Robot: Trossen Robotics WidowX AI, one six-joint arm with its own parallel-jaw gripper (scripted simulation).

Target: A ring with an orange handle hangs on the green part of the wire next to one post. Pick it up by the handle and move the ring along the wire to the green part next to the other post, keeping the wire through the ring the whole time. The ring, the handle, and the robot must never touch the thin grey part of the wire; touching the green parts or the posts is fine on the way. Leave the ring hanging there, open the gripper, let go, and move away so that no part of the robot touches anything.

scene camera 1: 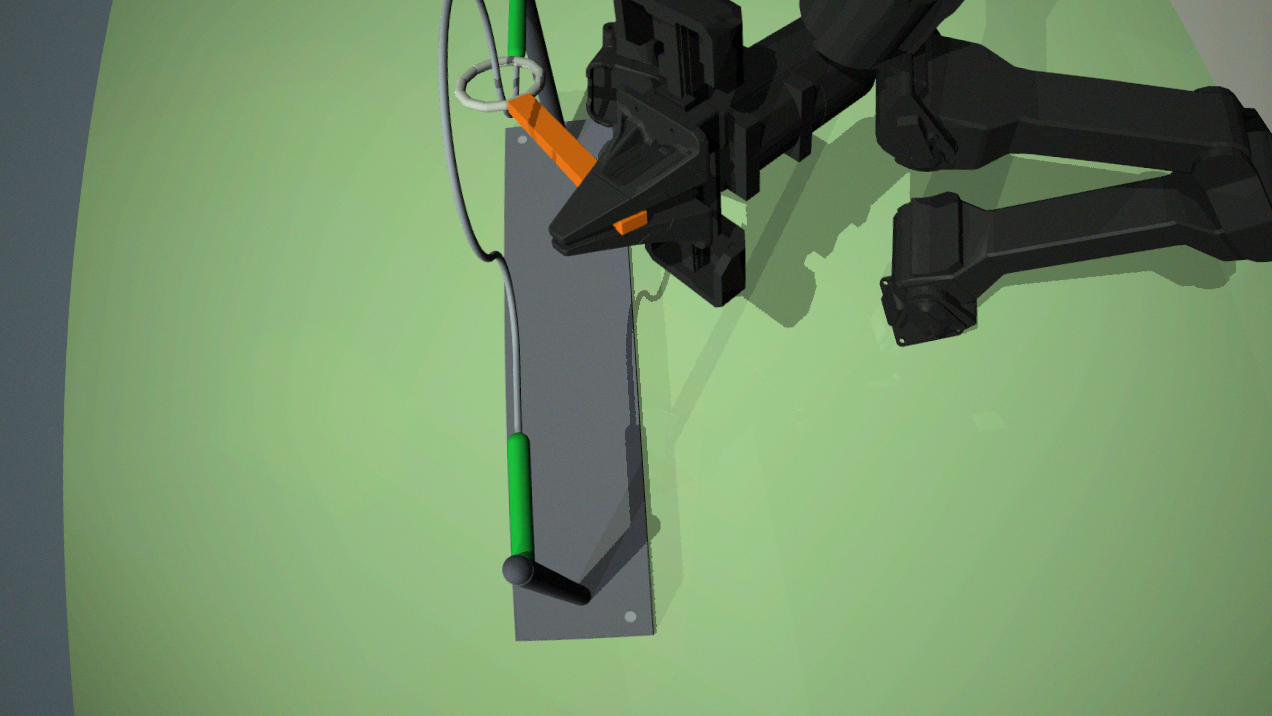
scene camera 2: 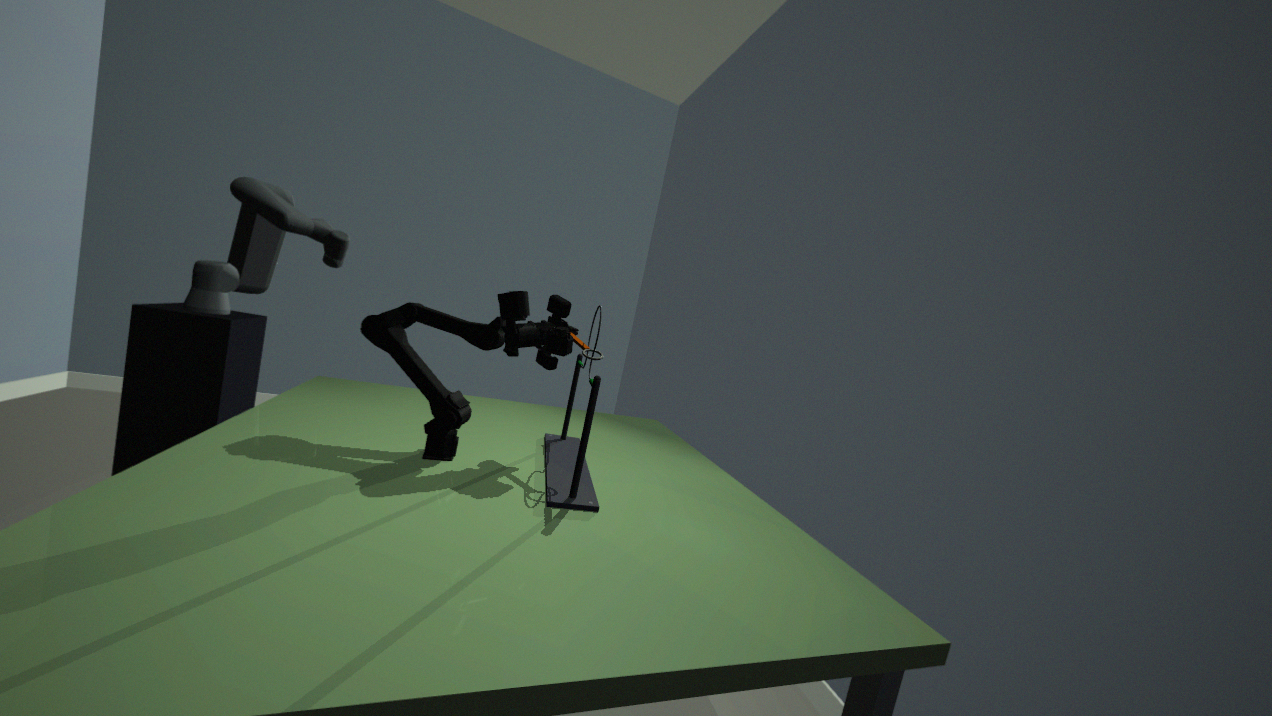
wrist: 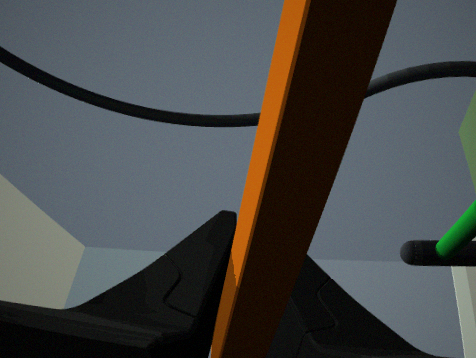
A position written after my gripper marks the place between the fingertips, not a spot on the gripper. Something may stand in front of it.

My gripper (scene camera 1: 556, 243) carries a ring with orange handle (scene camera 1: 563, 148).
The ring with orange handle shows as well in the wrist view (wrist: 322, 64). My gripper is seen too in scene camera 2 (scene camera 2: 577, 331) and in the wrist view (wrist: 241, 228).
